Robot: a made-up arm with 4 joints. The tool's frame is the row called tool.
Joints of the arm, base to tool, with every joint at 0 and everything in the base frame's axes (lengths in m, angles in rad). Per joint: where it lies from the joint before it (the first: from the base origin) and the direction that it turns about. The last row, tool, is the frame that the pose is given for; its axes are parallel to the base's.
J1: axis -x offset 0 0 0.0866
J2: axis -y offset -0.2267 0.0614 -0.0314
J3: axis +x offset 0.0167 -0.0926 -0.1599
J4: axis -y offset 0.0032 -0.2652 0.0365
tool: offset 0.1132 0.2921 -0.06
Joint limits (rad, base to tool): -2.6..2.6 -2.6..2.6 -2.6..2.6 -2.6..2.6
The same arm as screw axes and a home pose.
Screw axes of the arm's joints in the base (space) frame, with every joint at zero. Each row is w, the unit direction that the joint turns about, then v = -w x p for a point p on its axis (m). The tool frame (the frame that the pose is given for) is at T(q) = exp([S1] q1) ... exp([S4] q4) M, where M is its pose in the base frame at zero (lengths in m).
S1 = (-1, 0, 0, 0, -0.0866, 0)
S2 = (0, -1, 0, 0.0552, 0, 0.2267)
S3 = (1, 0, 0, 0, -0.1047, 0.0312)
S4 = (0, -1, 0, -0.0682, 0, 0.2068)
M: xyz -0.0936 -0.0043 -0.1282 (m) quaternion w x y z 1 0 0 0
Joint limits (deg, base to tool): -148.97..148.97 -148.97..148.97 -148.97..148.97 -148.97..148.97

